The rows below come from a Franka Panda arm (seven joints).
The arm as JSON. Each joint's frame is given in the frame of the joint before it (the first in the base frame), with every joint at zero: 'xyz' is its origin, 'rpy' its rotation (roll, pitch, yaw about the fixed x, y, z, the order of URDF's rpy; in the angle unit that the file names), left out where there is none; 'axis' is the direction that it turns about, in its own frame. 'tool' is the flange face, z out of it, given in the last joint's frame.
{
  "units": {
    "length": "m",
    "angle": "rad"
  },
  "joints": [
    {
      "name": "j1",
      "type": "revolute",
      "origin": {
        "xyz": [
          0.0,
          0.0,
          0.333
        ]
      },
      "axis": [
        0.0,
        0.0,
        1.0
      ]
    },
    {
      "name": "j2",
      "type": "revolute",
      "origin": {
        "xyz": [
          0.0,
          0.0,
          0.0
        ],
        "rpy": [
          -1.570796,
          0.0,
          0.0
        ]
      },
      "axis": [
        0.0,
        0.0,
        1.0
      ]
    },
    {
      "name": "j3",
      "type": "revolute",
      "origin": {
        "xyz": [
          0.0,
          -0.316,
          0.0
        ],
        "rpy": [
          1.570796,
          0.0,
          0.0
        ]
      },
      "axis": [
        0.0,
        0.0,
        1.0
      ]
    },
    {
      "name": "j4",
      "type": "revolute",
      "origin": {
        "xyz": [
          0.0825,
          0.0,
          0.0
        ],
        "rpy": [
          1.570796,
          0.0,
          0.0
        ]
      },
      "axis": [
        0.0,
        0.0,
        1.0
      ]
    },
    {
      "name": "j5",
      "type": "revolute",
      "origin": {
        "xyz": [
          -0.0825,
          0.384,
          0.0
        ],
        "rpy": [
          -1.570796,
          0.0,
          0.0
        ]
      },
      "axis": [
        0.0,
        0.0,
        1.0
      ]
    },
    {
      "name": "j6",
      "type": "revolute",
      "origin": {
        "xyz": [
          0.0,
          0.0,
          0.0
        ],
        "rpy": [
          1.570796,
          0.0,
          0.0
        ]
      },
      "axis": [
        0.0,
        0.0,
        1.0
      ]
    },
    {
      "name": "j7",
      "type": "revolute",
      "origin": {
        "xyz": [
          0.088,
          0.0,
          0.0
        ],
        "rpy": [
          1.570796,
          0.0,
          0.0
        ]
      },
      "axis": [
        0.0,
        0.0,
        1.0
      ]
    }
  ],
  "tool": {
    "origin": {
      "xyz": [
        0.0,
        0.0,
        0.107
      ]
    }
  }
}
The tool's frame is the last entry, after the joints.
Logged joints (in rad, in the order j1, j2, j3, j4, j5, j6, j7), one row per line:
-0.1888, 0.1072, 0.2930, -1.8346, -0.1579, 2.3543, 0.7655
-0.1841, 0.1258, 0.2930, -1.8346, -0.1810, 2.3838, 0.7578
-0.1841, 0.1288, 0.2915, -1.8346, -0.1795, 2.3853, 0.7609
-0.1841, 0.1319, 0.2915, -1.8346, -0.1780, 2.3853, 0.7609
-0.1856, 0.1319, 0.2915, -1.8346, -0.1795, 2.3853, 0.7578
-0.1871, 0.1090, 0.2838, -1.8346, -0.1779, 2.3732, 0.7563
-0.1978, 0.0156, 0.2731, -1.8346, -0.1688, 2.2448, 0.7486
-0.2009, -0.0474, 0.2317, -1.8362, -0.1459, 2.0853, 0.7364
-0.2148, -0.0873, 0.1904, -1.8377, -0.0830, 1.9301, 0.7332
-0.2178, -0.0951, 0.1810, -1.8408, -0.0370, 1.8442, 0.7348
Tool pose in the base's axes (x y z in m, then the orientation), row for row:
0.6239, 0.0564, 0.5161, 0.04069, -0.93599, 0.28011, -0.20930
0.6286, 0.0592, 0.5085, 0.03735, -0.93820, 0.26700, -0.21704
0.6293, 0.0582, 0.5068, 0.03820, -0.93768, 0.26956, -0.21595
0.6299, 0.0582, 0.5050, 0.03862, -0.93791, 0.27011, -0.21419
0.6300, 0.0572, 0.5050, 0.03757, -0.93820, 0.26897, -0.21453
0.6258, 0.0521, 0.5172, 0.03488, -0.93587, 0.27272, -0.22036
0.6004, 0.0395, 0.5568, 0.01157, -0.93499, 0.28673, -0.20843
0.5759, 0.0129, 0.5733, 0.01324, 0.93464, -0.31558, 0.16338
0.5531, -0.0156, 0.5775, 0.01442, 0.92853, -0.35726, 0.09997
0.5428, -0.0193, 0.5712, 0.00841, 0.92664, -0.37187, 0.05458
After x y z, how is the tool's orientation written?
As a quaternion, w x y z.
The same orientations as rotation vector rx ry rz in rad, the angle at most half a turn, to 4 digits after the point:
-2.8667, 0.8579, -0.6410
-2.8793, 0.8194, -0.6661
-2.8763, 0.8269, -0.6624
-2.8762, 0.8283, -0.6568
-2.8790, 0.8254, -0.6583
-2.8766, 0.8383, -0.6773
-2.9159, 0.8942, -0.6500
2.9117, -0.9831, 0.5090
2.8906, -1.1122, 0.3112
2.8956, -1.1621, 0.1706

